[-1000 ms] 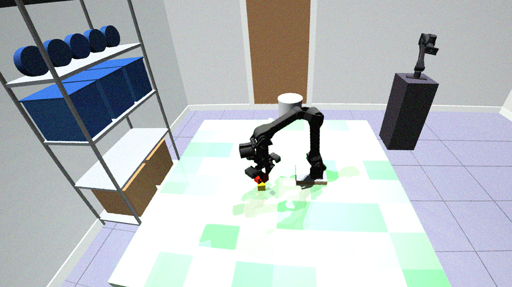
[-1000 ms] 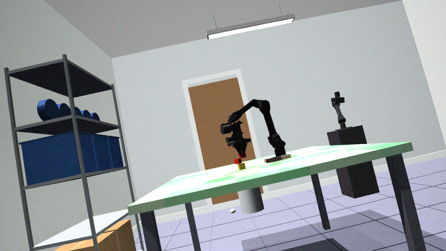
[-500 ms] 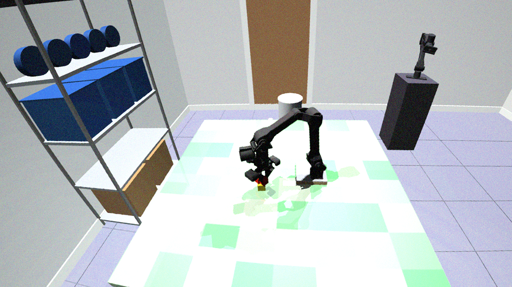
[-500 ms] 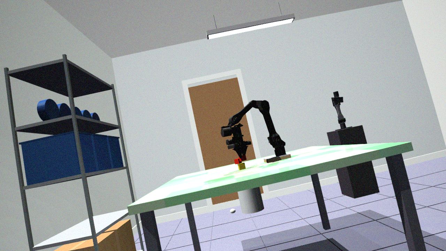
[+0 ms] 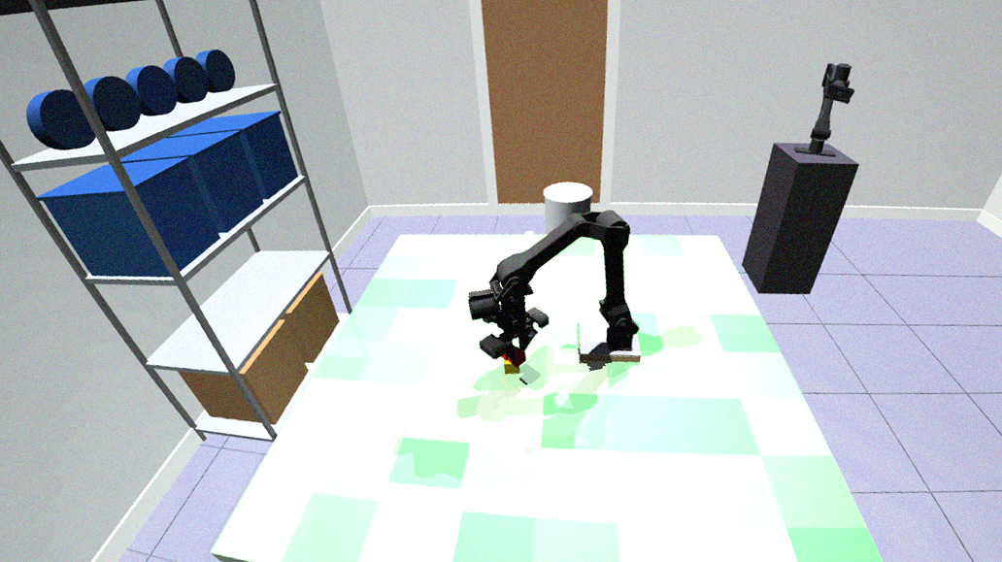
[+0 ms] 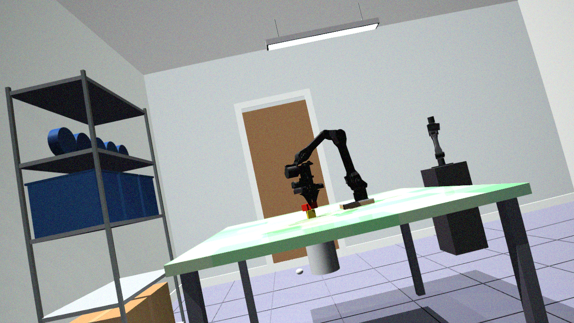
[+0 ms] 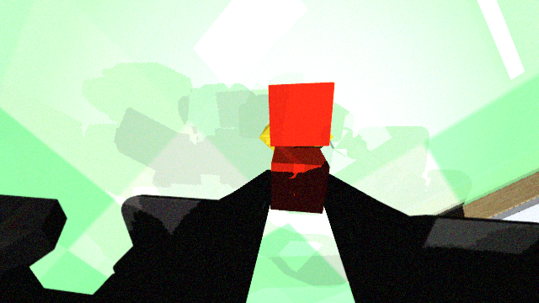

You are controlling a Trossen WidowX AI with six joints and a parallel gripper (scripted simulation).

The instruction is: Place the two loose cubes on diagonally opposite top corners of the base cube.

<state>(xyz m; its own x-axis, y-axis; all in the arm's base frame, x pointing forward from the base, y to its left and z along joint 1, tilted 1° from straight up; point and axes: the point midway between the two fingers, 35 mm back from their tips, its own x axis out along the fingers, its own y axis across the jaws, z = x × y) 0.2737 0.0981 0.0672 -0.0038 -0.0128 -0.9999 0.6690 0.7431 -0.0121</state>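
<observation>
Now: gripper tip 2 cm short of the yellow base cube, 1 cm to the left of it and 4 cm above it.
</observation>
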